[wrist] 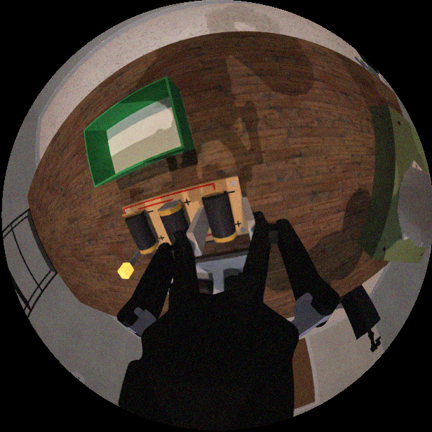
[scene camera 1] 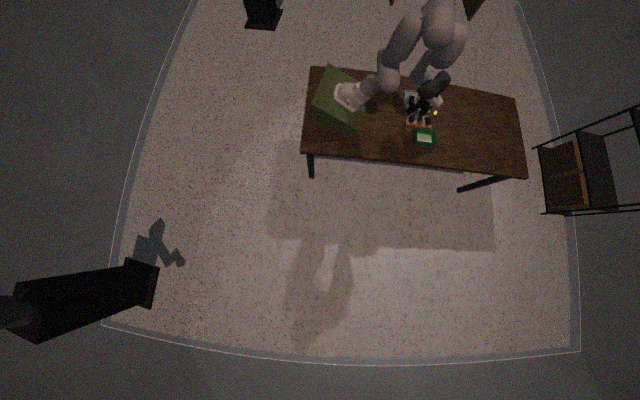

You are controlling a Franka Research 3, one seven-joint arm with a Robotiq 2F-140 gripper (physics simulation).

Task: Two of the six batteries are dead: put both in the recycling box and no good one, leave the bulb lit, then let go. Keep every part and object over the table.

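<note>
My gripper point(wrist: 224, 211) point(scene camera 1: 422, 110) is partly open. Its two pale pads stand on either side of the right battery point(wrist: 219, 215) on the orange board point(wrist: 230, 185) point(scene camera 1: 411, 124); by the look of it nothing is gripped. The middle battery point(wrist: 174, 218) and the left battery point(wrist: 140, 232) also lie on that board, the middle one partly behind a finger. A grey holder point(wrist: 234, 263) below the board is largely hidden by the gripper, and so are its contents. The yellow bulb point(wrist: 125, 270) point(scene camera 1: 435, 112) is lit. The green recycling box point(wrist: 97, 157) point(scene camera 1: 418, 139) shows a pale, bare floor.
The wooden table point(scene camera 1: 480, 135) point(wrist: 300, 145) carries everything. A green slab point(scene camera 1: 325, 95) point(wrist: 382, 185) lies at its left end in the scene view, under the arm's pale base point(scene camera 1: 348, 96) point(wrist: 417, 205). A shelf rack point(scene camera 1: 581, 165) stands on the floor beyond the table's right end.
</note>
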